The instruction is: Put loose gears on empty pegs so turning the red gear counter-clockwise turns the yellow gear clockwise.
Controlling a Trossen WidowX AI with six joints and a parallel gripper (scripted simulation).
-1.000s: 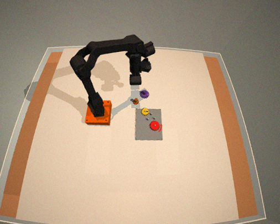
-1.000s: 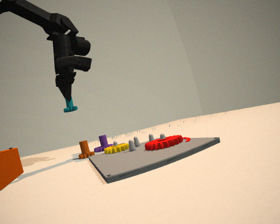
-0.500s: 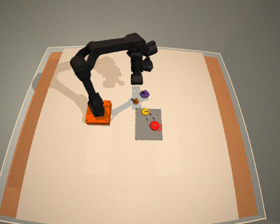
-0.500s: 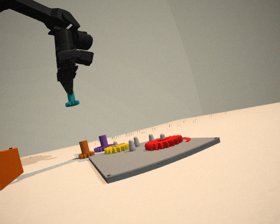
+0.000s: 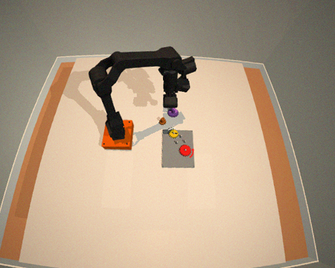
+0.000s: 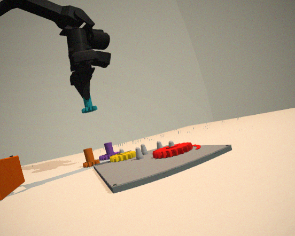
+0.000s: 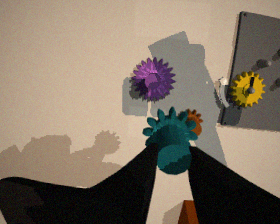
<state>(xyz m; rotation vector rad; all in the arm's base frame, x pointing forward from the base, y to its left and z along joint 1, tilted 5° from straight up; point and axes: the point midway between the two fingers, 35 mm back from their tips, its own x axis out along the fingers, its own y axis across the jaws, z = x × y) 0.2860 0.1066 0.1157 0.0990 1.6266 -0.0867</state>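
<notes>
Now: the red gear 230 mm to the right of my gripper tip, 140 mm below it and 60 mm ahead of it. The rest, counted from my gripper tip: purple gear 140 mm below, 30 mm ahead, 10 mm to the left; then orange gear 140 mm below, 40 mm to the right, 30 mm behind; then teal gear 10 mm below.
</notes>
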